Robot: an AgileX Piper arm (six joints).
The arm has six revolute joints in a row. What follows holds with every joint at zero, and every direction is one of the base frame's.
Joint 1 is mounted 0.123 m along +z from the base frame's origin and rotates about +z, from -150 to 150 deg.
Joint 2 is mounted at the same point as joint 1 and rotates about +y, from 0 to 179.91 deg.
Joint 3 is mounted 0.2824 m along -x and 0.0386 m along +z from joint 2 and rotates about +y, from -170 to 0 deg.
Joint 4 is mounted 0.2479 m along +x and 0.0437 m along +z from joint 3 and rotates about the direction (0.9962, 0, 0.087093), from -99.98 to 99.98 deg.
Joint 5 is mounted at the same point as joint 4 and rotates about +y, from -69.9 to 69.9 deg.
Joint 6 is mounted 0.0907 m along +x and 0.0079 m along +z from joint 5 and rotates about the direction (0.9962, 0, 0.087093), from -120 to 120 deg.
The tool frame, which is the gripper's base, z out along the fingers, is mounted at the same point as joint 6; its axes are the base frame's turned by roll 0, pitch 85.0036 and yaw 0 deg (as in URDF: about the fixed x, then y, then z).
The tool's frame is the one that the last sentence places.
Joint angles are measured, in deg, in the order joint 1, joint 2, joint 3, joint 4, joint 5, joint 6. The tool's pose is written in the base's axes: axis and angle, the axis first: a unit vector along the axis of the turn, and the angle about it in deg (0 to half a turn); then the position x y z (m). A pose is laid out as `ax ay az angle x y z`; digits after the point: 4 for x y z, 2 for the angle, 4 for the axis.
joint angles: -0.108, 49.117, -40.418, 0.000, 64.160, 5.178
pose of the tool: 0.0461 0.9989 0.0087 157.88 0.1303 -0.0002 0.2831
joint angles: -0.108, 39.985, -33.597, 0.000, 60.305, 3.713
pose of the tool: 0.0333 0.9994 0.0079 151.71 0.1028 -0.0002 0.2697
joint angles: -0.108, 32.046, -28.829, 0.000, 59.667, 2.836
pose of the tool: 0.0257 0.9996 0.0069 147.90 0.0794 -0.0001 0.2581
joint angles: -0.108, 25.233, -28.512, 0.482, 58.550, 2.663
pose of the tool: 0.0251 0.9996 0.0124 140.30 0.0642 0.0005 0.2661
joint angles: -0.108, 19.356, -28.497, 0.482, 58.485, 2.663
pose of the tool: 0.0249 0.9996 0.0139 134.37 0.0493 0.0006 0.2719
